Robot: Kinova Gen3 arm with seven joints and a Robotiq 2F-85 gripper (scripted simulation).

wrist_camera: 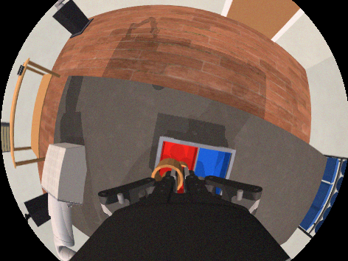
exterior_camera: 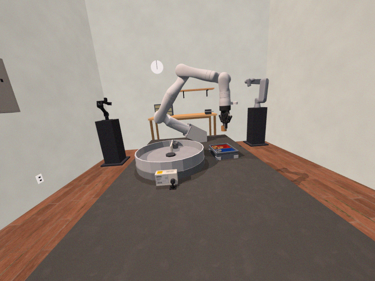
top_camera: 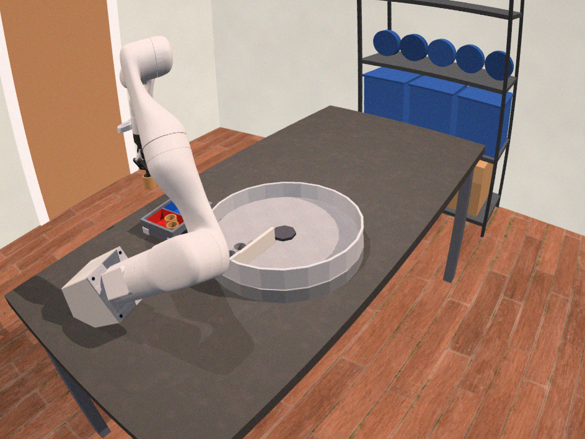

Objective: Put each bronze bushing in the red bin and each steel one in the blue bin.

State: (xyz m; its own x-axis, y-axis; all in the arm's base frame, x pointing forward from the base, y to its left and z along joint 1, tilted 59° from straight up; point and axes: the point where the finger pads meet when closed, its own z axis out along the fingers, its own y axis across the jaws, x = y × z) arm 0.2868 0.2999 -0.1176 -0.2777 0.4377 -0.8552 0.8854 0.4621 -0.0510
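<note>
Now: the grey tray 170 mm below my hand, 40 mm ahead of it and 30 mm to the right of it. Round my hand: turntable: 390 mm to the right, 140 mm below, 120 mm ahead.
</note>
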